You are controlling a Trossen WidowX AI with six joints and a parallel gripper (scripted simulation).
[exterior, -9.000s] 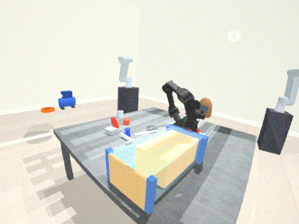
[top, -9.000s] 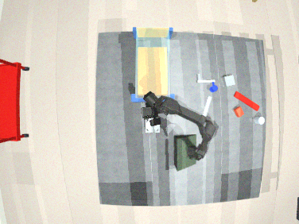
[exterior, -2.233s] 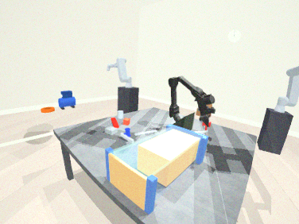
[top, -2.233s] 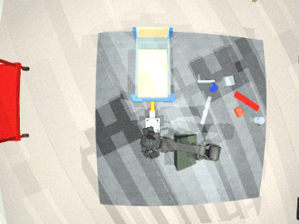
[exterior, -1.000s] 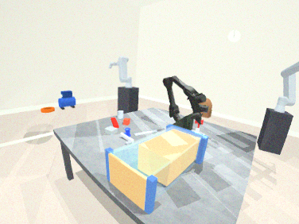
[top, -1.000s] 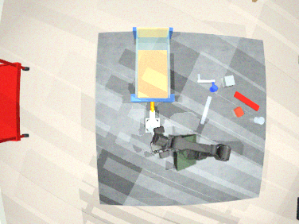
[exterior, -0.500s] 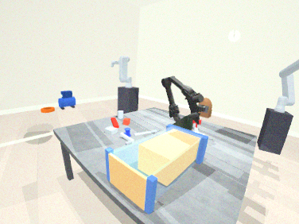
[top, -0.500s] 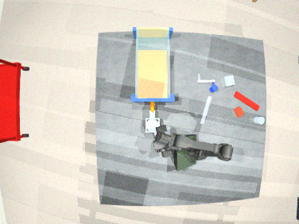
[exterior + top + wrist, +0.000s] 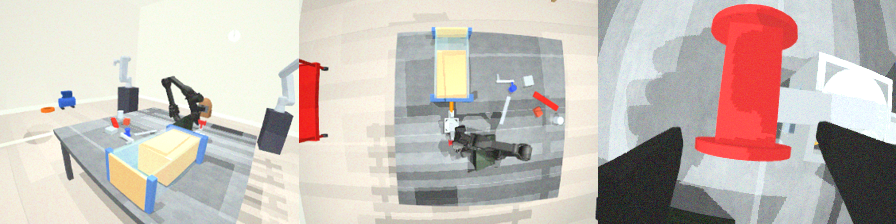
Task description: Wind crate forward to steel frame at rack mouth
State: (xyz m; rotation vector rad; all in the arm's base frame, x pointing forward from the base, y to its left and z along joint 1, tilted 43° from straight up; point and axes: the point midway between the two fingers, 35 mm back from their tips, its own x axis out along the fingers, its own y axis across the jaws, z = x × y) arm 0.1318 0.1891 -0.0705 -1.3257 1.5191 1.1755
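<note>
The winch handle with red grip lies 30 mm below my gripper tip, 30 mm ahead of it and 20 mm to the left of it. Round my gripper tip: blue frame (250 mm ahead, 30 mm below, 10 mm to the right); white bar (370 mm to the right, 130 mm below, 130 mm ahead); white winch (100 mm below, 80 mm ahead, 10 mm to the left).
</note>
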